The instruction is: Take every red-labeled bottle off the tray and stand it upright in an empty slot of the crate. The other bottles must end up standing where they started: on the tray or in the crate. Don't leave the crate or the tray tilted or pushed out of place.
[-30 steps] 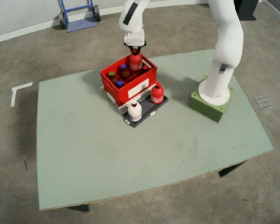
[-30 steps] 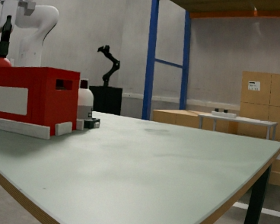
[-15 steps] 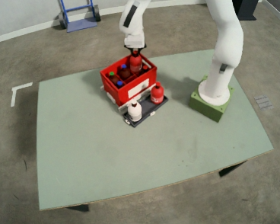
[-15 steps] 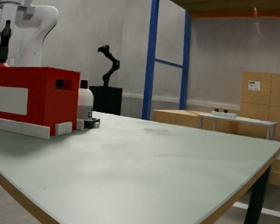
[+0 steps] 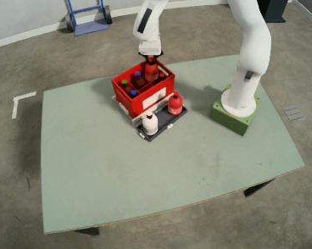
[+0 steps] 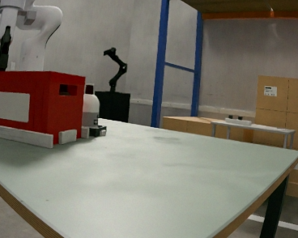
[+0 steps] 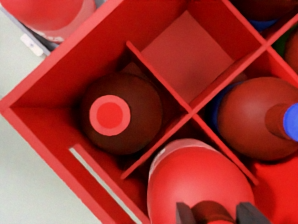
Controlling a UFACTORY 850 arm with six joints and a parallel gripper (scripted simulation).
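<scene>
The red crate is 60 mm ahead of my hand, 80 mm to the left of it and 120 mm below it. Round my hand: white bottle 60 mm ahead, 300 mm to the left, 120 mm below; then dark grey tray 10 mm behind, 250 mm to the left, 190 mm below; then red-capped bottle 90 mm behind, 210 mm to the left, 120 mm below.
</scene>
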